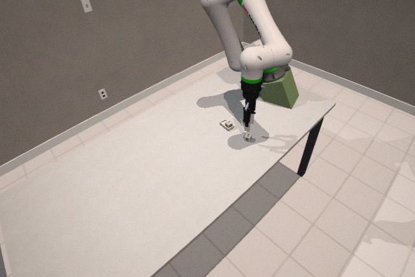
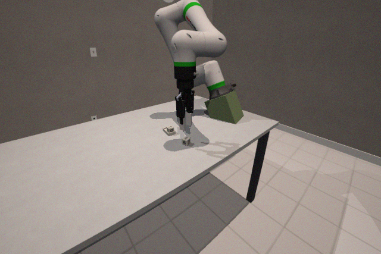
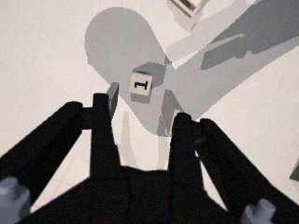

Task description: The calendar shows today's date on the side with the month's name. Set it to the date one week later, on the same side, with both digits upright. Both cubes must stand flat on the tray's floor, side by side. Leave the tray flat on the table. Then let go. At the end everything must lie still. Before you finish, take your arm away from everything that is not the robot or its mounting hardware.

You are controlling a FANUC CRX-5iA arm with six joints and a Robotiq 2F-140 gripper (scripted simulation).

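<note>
Now: the white calendar cube 110 mm below my hand.
</note>
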